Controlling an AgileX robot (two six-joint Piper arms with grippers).
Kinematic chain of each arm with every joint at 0, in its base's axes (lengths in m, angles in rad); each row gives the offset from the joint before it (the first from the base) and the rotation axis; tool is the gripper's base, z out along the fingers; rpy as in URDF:
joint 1: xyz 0 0 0.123 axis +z
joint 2: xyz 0 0 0 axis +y
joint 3: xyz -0.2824 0 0.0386 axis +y
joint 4: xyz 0.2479 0 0.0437 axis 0.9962 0 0.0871
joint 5: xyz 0 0 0 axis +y
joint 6: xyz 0.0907 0 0.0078 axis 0.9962 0 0.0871
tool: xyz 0 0 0 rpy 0 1.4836 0
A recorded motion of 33 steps. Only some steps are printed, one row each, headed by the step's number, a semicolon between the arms.
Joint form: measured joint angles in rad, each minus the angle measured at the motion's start. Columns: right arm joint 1, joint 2, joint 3, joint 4, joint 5, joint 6; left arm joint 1, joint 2, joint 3, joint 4, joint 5, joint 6.
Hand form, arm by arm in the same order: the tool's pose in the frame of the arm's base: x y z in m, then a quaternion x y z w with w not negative. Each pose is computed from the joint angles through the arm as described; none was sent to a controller.
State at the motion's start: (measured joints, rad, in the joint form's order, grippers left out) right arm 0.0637 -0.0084 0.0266 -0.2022 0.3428 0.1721; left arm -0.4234 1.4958 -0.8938 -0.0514 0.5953 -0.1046
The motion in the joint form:
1: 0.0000 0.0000 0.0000 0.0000 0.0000 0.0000; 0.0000 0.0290 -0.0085 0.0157 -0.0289 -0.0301
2: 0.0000 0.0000 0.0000 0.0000 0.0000 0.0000; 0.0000 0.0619 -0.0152 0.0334 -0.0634 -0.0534
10: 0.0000 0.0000 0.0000 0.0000 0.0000 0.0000; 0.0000 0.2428 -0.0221 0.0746 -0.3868 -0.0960
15: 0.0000 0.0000 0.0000 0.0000 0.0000 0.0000; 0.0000 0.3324 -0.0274 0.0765 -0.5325 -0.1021
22: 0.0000 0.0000 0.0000 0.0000 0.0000 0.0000; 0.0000 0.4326 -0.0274 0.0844 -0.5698 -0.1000
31: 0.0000 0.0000 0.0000 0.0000 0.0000 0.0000; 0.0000 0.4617 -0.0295 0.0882 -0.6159 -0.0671
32: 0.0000 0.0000 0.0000 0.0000 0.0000 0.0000; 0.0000 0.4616 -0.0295 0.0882 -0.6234 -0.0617
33: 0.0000 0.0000 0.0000 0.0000 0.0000 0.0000; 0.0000 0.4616 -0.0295 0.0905 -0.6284 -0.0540
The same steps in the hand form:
1: 0.0538 -0.0028 0.1743 -0.01223 0.79475 -0.01318 0.60667; 0.2669 -0.1222 0.2166 0.12759 0.96414 -0.07632 0.21985
2: 0.0538 -0.0028 0.1743 -0.01223 0.79475 -0.01318 0.60667; 0.2737 -0.1242 0.2100 0.12215 0.96392 -0.07377 0.22471
10: 0.0538 -0.0028 0.1743 -0.01223 0.79475 -0.01318 0.60667; 0.3094 -0.1390 0.1692 0.11574 0.94421 -0.08913 0.29516
15: 0.0538 -0.0028 0.1743 -0.01223 0.79475 -0.01318 0.60667; 0.3229 -0.1454 0.1475 0.11325 0.93454 -0.09980 0.32226
22: 0.0538 -0.0028 0.1743 -0.01223 0.79475 -0.01318 0.60667; 0.3260 -0.1468 0.1139 0.11935 0.94401 -0.08978 0.29419
31: 0.0538 -0.0028 0.1743 -0.01223 0.79475 -0.01318 0.60667; 0.3292 -0.1484 0.1064 0.13647 0.93868 -0.08760 0.30429
32: 0.0538 -0.0028 0.1743 -0.01223 0.79475 -0.01318 0.60667; 0.3297 -0.1487 0.1069 0.13887 0.93710 -0.08788 0.30795
33: 0.0538 -0.0028 0.1743 -0.01223 0.79475 -0.01318 0.60667; 0.3300 -0.1488 0.1071 0.14347 0.93560 -0.08709 0.31063

